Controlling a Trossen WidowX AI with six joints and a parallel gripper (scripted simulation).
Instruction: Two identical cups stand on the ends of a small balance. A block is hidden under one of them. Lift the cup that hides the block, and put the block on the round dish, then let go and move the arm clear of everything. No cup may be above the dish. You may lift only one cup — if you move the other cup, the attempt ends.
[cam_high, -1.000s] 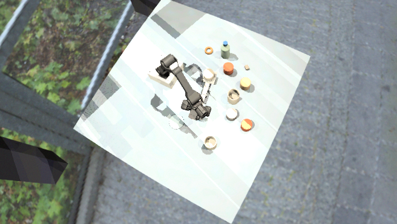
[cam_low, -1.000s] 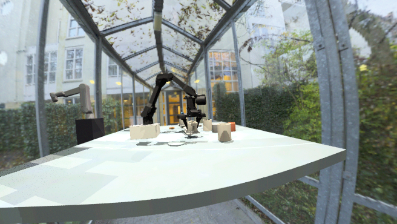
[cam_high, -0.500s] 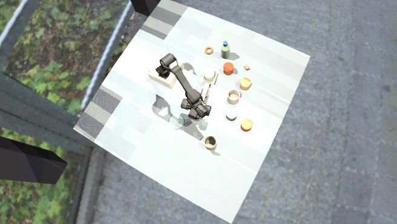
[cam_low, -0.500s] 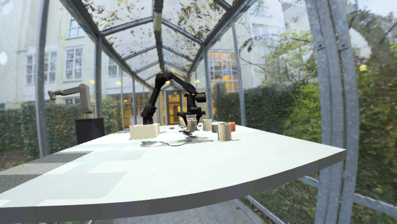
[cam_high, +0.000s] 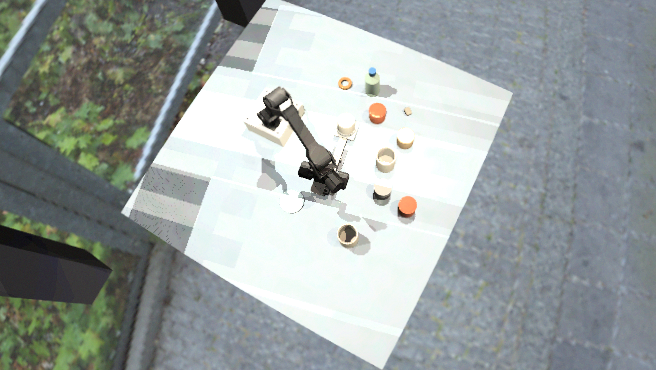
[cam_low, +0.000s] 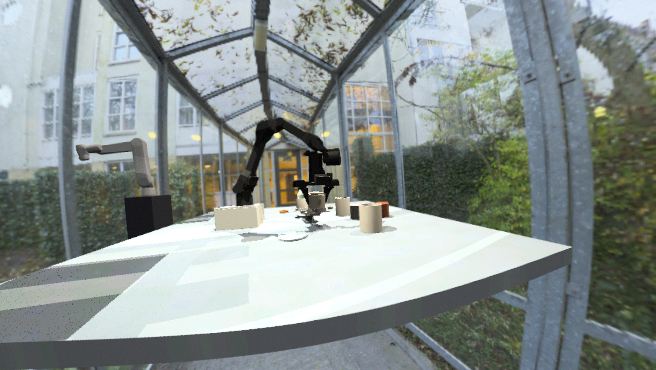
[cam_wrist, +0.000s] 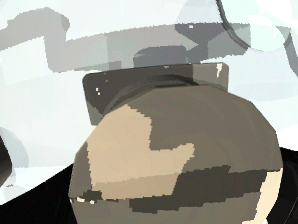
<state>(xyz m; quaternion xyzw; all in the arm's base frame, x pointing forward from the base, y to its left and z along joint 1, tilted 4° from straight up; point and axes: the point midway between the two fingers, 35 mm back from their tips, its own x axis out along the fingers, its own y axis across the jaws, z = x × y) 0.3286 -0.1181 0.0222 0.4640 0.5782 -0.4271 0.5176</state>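
The grey block is 2 cm below my gripper tip and 1 cm to the left of it. The rest, counted from my gripper tip: bottle 49 cm to the left, 5 cm behind, 2 cm above; round dish 12 cm to the right, 10 cm behind, 9 cm below; tan cylinder 35 cm to the left, 18 cm ahead, 6 cm below.
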